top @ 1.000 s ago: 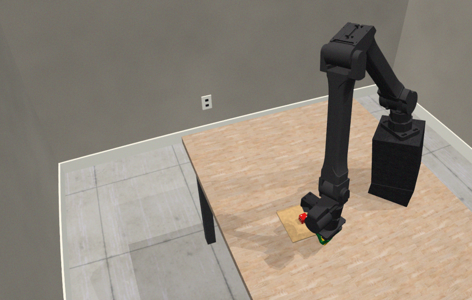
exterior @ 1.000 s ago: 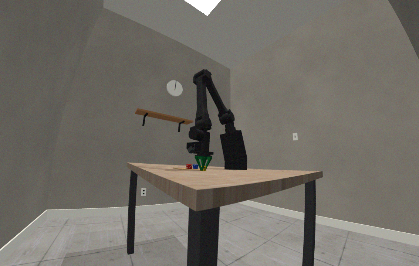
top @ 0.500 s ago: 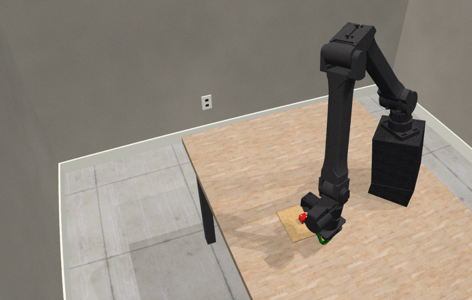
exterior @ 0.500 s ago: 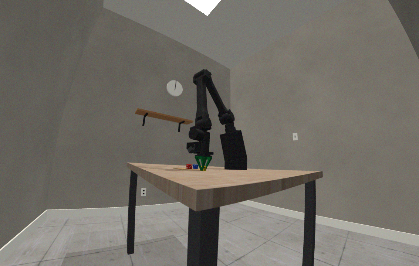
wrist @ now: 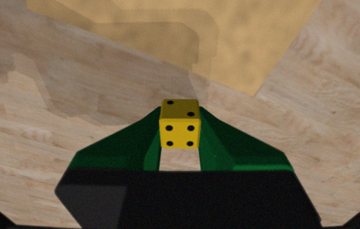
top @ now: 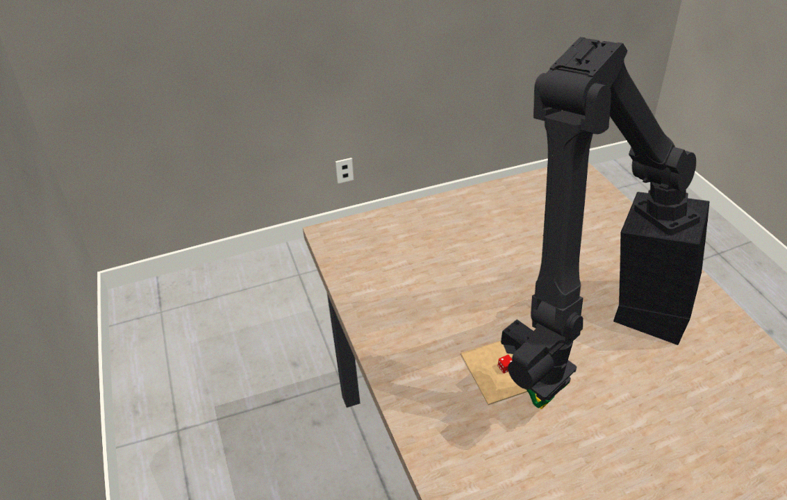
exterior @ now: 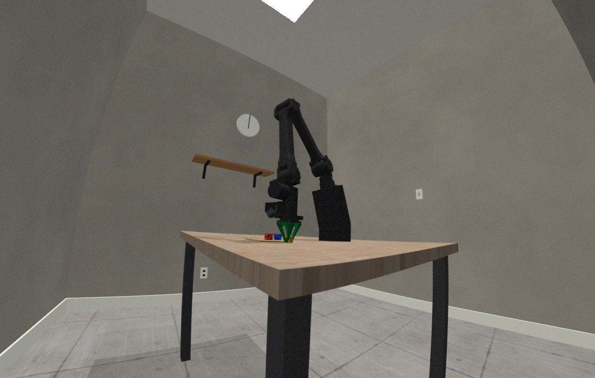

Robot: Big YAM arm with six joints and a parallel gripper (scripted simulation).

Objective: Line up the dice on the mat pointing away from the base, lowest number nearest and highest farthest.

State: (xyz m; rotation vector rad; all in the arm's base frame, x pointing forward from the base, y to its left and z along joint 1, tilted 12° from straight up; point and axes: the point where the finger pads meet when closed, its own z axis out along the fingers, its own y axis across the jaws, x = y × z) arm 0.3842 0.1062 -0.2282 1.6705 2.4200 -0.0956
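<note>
Now: the red die 2 cm ahead of my hand, 10 cm to the right of it and 1 cm above it. From my hand the other things lie so: blue die (2 cm behind, 11 cm to the right, 1 cm above); tan mat (3 cm ahead, 10 cm to the right, 1 cm below); yellow die (right at my hand).
</note>
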